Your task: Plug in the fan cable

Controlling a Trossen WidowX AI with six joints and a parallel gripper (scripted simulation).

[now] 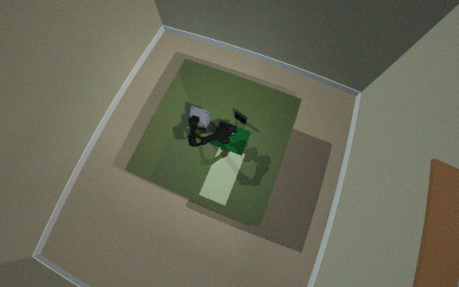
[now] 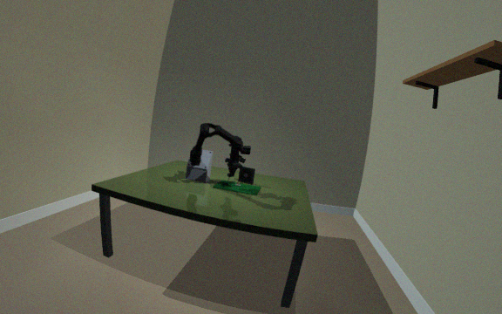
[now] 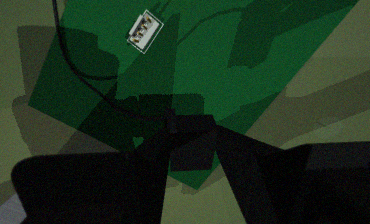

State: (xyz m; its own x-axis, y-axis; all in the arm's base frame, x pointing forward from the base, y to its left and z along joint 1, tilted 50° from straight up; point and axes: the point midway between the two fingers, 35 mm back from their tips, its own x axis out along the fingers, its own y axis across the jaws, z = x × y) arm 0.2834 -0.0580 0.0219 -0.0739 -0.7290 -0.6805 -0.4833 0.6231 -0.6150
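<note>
Now: the four-pin header 4 cm ahead of my gripper tip, 7 cm to the left of it and 9 cm below it. From my gripper tip the other things lie so: green board 5 cm ahead, 3 cm to the left, 10 cm below; black fan 8 cm ahead, 21 cm to the left, 3 cm below; dark plug 1 cm behind.
</note>
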